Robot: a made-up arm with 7 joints.
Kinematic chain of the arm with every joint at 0, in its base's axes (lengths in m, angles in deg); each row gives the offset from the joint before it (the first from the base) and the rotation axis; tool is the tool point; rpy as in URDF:
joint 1: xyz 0 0 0.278 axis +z
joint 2: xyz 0 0 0 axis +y
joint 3: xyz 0 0 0.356 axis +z
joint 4: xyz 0.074 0 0 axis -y
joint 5: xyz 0.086 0 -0.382 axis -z
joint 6: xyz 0 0 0 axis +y
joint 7: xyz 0.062 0 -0.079 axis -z
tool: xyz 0 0 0 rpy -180 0 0
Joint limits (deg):
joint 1: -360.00..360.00
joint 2: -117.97..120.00
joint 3: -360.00..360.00
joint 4: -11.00..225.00
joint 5: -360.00..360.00
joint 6: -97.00..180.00
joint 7: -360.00..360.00
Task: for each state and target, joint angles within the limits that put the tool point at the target. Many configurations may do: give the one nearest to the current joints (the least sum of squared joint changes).
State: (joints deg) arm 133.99 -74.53 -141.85 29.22 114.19 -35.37 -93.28
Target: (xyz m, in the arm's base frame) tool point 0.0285 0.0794 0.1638
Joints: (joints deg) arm 130.86 -84.36 -116.21 3.47 136.92 -35.61 -93.28
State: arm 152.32 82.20 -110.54 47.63 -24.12 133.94 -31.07
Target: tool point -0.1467 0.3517 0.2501
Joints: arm 181.74 91.22 -81.51 53.24 -16.62 142.47 -31.07
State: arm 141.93 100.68 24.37 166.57 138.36 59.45 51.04
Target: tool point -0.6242 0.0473 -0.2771
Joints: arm 157.98 112.21 28.73 132.86 134.52 61.24 51.04
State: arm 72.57 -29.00 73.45 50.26 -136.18 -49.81 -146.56
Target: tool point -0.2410 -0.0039 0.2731
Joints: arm 82.54 -28.83 82.31 23.27 -139.79 -54.29 -146.56
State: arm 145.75 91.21 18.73 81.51 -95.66 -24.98 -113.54
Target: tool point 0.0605 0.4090 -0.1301
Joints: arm 111.29 78.95 -33.17 69.90 -99.79 -21.45 -113.54
